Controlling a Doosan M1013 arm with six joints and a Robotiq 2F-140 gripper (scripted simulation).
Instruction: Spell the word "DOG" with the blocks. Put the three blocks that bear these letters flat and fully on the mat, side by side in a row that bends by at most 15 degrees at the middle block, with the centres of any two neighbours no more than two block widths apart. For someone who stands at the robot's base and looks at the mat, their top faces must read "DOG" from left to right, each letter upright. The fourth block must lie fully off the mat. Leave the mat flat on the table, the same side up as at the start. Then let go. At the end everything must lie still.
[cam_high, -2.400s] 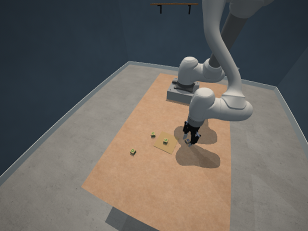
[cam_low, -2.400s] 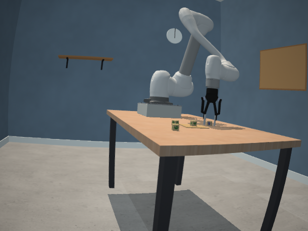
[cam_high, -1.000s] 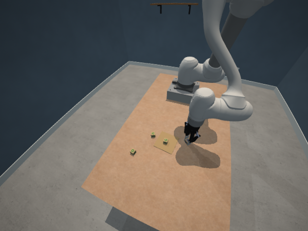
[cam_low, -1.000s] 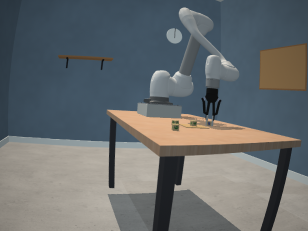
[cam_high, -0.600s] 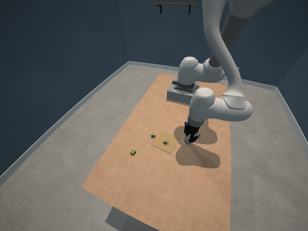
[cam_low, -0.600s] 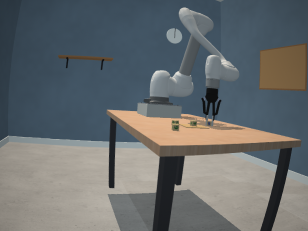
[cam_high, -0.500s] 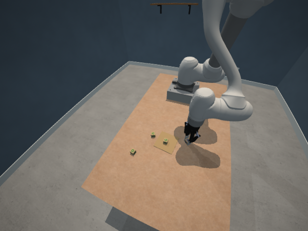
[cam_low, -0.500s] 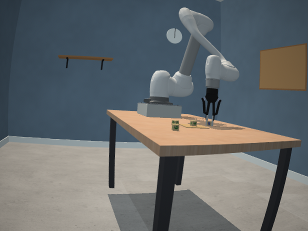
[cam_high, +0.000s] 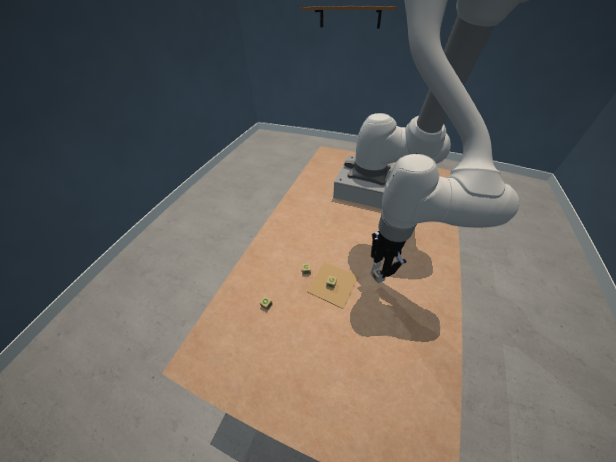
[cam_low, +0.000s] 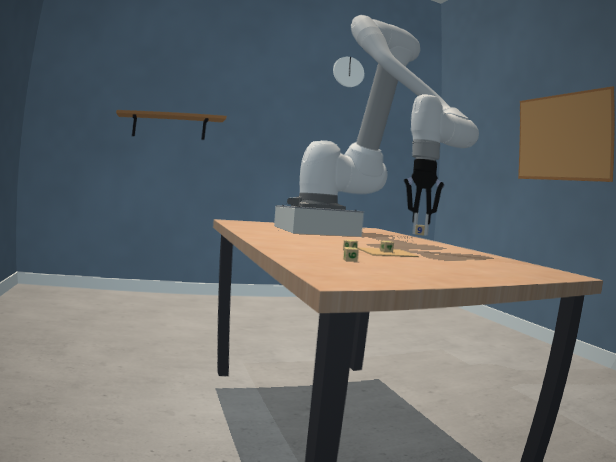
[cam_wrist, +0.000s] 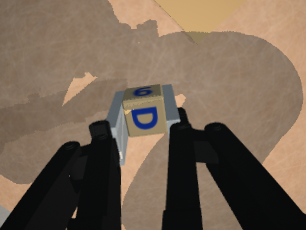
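Now: the G block 60 mm ahead of my hand, 140 mm to the right of it and 70 mm below it. The rest, counted from my hand: D block: 20 mm below; then tan mat: 50 mm ahead, 140 mm to the right, 80 mm below.
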